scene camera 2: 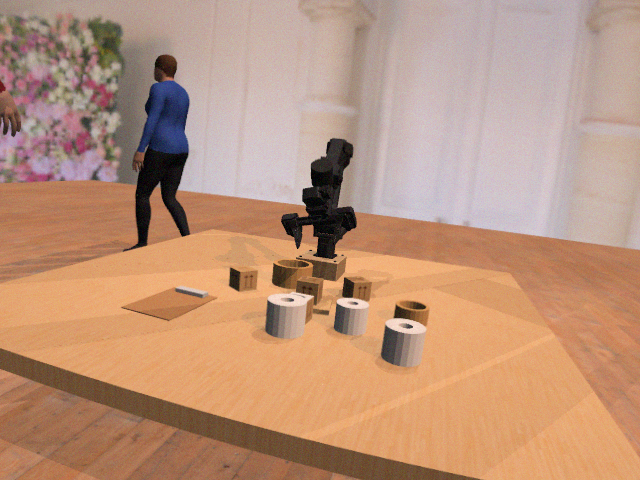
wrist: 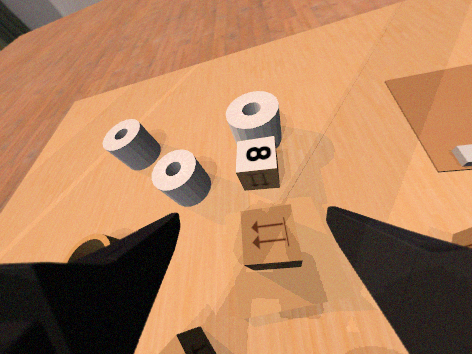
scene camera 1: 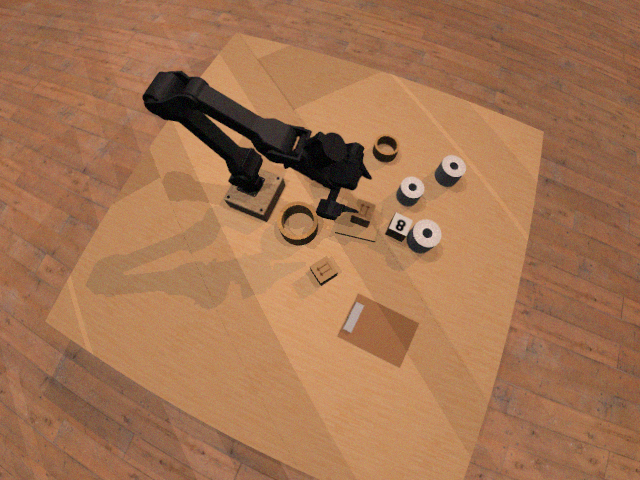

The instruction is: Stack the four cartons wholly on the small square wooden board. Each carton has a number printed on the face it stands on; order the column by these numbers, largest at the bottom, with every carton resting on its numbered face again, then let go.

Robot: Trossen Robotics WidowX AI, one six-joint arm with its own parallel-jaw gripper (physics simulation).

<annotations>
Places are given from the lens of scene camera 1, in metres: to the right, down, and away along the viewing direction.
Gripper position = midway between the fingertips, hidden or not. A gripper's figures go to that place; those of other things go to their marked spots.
my gripper (scene camera 1: 364, 195): 0.11, -0.11, 0.71
square wooden board (scene camera 1: 344, 227): 0.07, -0.04, 0.83
</annotations>
